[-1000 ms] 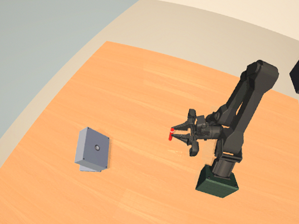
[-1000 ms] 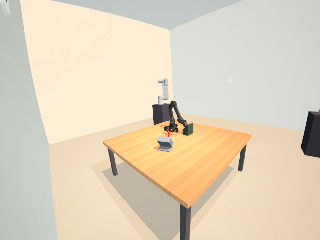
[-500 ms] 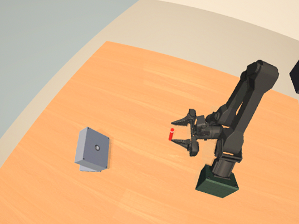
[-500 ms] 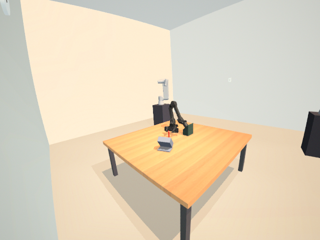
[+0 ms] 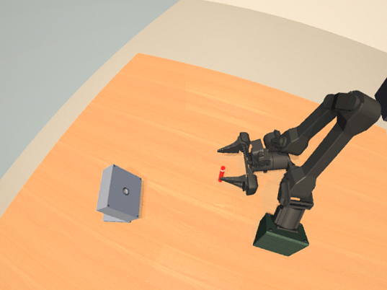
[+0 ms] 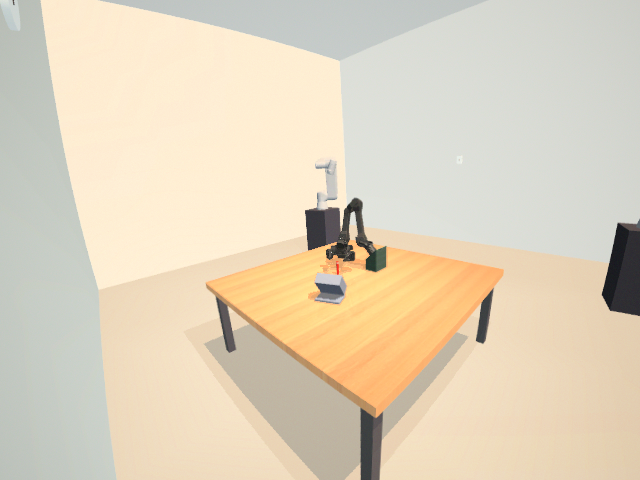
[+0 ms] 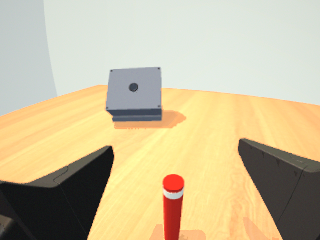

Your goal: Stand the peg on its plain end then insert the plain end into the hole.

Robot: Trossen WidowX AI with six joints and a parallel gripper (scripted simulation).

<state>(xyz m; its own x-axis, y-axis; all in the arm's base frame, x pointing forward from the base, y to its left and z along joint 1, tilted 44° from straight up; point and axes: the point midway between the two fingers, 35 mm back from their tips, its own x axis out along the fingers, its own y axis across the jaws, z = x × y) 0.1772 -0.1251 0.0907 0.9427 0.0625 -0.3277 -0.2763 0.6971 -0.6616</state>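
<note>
Right now the red peg is 20 mm behind my gripper tip and 40 mm below it. Round my gripper tip: grey sloped panel: 250 mm ahead, 150 mm to the left, 20 mm below.
</note>
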